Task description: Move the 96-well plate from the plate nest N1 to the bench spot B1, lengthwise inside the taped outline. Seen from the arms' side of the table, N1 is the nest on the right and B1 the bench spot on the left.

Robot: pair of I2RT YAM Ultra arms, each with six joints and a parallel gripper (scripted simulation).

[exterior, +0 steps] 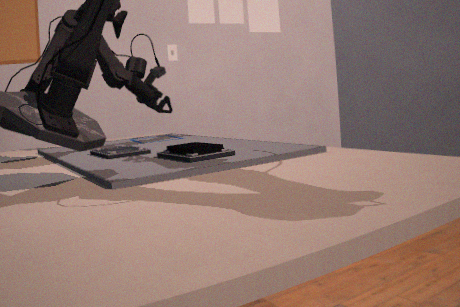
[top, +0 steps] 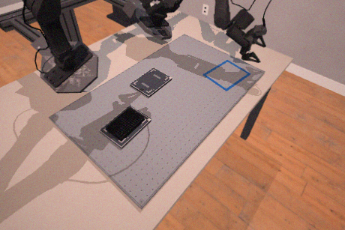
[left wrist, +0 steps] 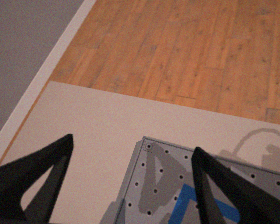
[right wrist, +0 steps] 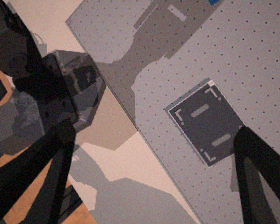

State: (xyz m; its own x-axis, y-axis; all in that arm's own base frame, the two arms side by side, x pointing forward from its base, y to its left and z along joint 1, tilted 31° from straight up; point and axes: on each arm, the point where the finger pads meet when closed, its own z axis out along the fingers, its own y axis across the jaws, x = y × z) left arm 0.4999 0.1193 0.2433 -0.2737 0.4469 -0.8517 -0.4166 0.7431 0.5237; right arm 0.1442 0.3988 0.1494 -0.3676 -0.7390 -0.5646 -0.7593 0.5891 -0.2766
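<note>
My right gripper is now 10 cm short of the black 96-well plate, 32 cm to the left of it and 33 cm above it. The rest, counted from my right hand: dark nest (10 cm ahead, 32 cm to the right, 34 cm below).
</note>
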